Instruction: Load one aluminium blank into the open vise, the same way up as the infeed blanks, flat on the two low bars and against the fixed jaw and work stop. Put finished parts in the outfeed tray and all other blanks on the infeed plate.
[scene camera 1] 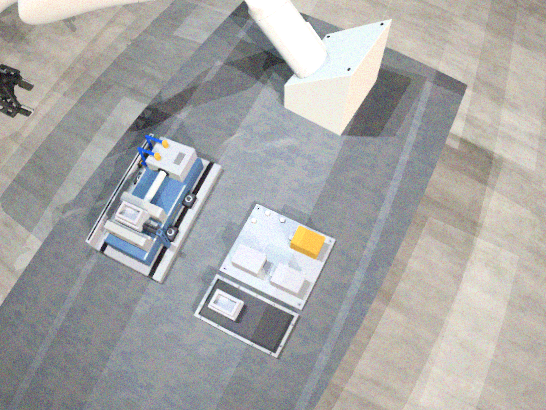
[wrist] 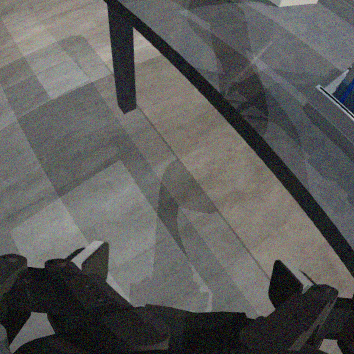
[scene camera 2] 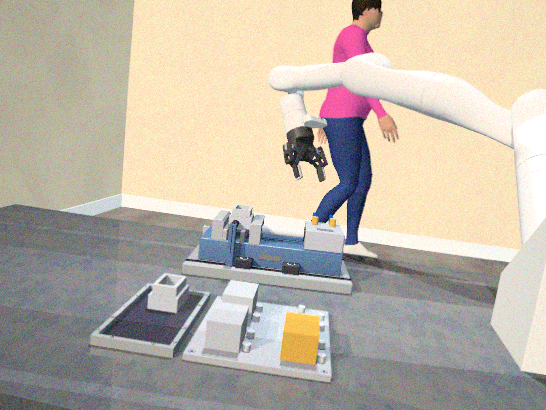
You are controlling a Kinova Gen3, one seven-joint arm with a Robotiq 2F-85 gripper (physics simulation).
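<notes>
My gripper (scene camera 1: 32, 99) (scene camera 2: 310, 178) (wrist: 190, 270) is open and empty, high up beyond the table edge, away from the vise (scene camera 1: 165, 195) (scene camera 2: 280, 257). A pale part with an open pocket on top (scene camera 1: 131, 214) (scene camera 2: 243, 214) sits between the vise jaws; contact with both jaws is unclear. Two plain pale blanks, one nearer the vise (scene camera 1: 249, 260) (scene camera 2: 242, 294) and one farther (scene camera 1: 288, 279) (scene camera 2: 226, 327), stand on the infeed plate (scene camera 1: 265, 232) (scene camera 2: 266, 325). Another pocketed part (scene camera 1: 226, 304) (scene camera 2: 165, 298) stands pocket-up at one end of the outfeed tray (scene camera 1: 236, 336) (scene camera 2: 132, 347).
A yellow block (scene camera 1: 308, 241) (scene camera 2: 300, 337) stands on the infeed plate near a corner. Two blue hooked pieces with yellow ends rise at the vise's end block (scene camera 1: 172, 157) (scene camera 2: 324, 236). A person (scene camera 2: 350, 100) stands behind the table. The wrist view shows the dark table edge (wrist: 240, 122).
</notes>
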